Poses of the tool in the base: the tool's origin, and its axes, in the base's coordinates. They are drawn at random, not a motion.
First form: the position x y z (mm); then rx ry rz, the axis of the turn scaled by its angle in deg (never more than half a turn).
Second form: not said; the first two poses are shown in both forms.
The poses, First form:
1: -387 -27 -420 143.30 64.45 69.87
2: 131 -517 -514 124.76 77.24 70.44
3: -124 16 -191 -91.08 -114.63 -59.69
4: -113 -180 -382 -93.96 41.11 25.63
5: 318 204 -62 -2.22 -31.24 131.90
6: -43 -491 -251 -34.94 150.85 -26.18
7: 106 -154 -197 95.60 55.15 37.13
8: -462 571 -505 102.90 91.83 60.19
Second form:
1: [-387 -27 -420], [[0.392 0.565 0.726], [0.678 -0.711 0.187], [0.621 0.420 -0.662]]
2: [131 -517 -514], [[0.194 0.583 0.789], [0.839 -0.515 0.174], [0.508 0.629 -0.589]]
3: [-124 16 -191], [[-0.288 0.946 0.149], [0.664 0.085 0.742], [0.690 0.313 -0.653]]
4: [-113 -180 -382], [[0.733 -0.673 0.100], [-0.206 -0.079 0.975], [-0.648 -0.736 -0.196]]
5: [318 204 -62], [[-0.714 -0.675 -0.189], [0.688 -0.623 -0.373], [0.134 -0.396 0.909]]
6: [-43 -491 -251], [[-0.826 -0.345 0.446], [-0.476 0.852 -0.221], [-0.303 -0.394 -0.867]]
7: [106 -154 -197], [[0.529 0.276 0.802], [0.847 -0.121 -0.517], [-0.046 0.953 -0.298]]
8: [-462 571 -505], [[0.004 0.583 0.812], [0.978 -0.174 0.120], [0.211 0.793 -0.571]]
